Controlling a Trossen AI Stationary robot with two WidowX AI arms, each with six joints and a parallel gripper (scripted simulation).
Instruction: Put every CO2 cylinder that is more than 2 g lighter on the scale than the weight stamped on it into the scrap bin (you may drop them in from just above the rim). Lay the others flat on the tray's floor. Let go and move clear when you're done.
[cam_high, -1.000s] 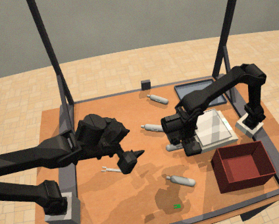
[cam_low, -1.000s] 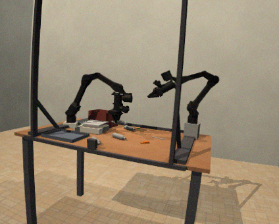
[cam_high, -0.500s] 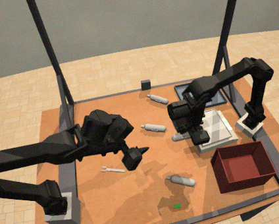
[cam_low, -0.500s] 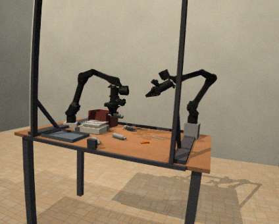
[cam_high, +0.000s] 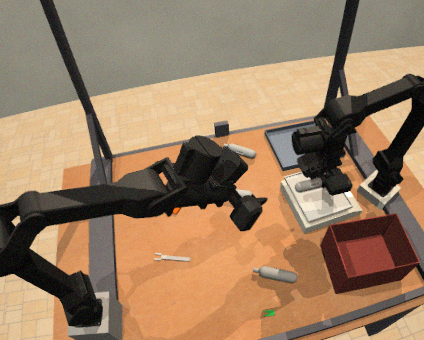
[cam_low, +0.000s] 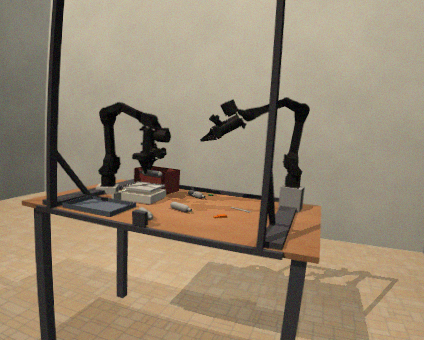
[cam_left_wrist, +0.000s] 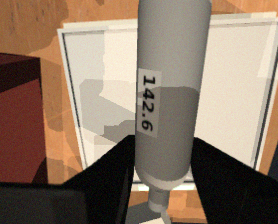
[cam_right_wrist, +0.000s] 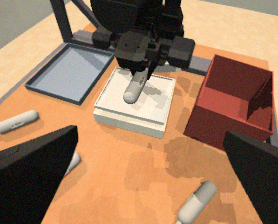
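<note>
My left hand is 11 cm above the scale plate, 1 cm to the right of it and 1 cm past it. From my left hand the other things lie so: scale: 12 cm below, 2 cm to the left, 1 cm behind; then red scrap bin: 22 cm ahead, 13 cm below, 1 cm to the left; then grey CO2 cylinder: 2 cm below, 1 cm ahead.
</note>
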